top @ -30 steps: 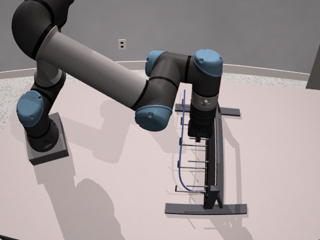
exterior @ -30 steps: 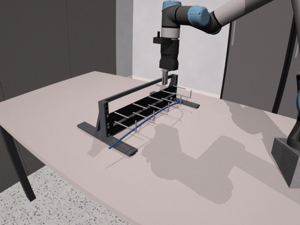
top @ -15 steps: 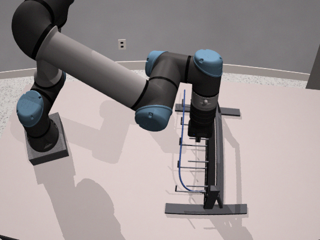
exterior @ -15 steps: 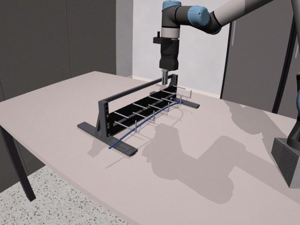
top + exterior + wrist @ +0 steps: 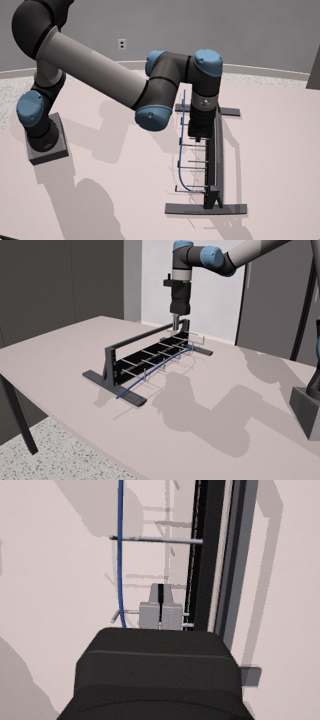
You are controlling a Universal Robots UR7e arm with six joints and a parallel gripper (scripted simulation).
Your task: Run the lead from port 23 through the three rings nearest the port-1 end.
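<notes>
Now: the rack 60 mm ahead of my hand, 50 mm to the left of it and 100 mm below it.
</notes>
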